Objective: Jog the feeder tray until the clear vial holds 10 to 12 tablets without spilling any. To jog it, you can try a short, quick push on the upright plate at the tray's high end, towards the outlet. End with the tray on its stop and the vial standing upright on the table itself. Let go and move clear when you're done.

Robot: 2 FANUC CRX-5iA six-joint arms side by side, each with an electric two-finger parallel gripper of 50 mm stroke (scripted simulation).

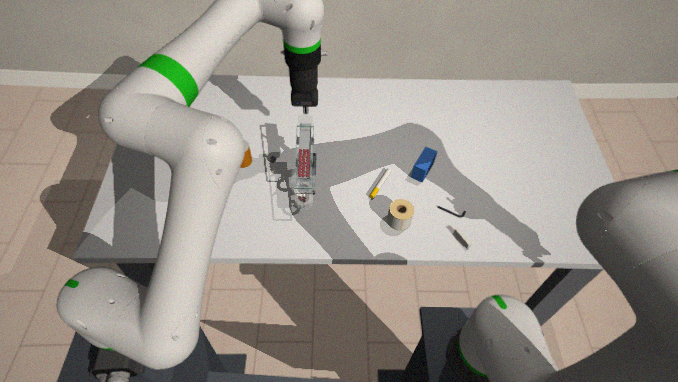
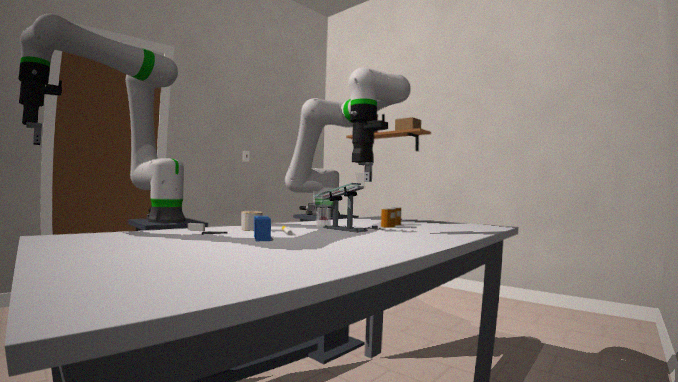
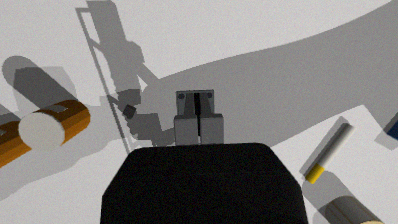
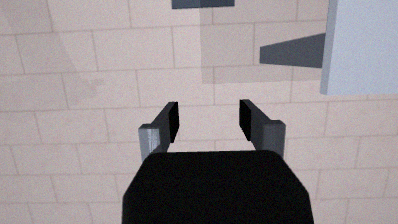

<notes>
I see my left gripper (image 2: 368, 181), my right gripper (image 2: 36, 144) and a yellow-tipped marker (image 3: 348, 130).
My left gripper shows as well in image 1 (image 1: 305, 111) and in image 3 (image 3: 197, 106). My right gripper is seen too in image 4 (image 4: 208, 113). Image 4 misses the yellow-tipped marker: it is out of frame.
</notes>
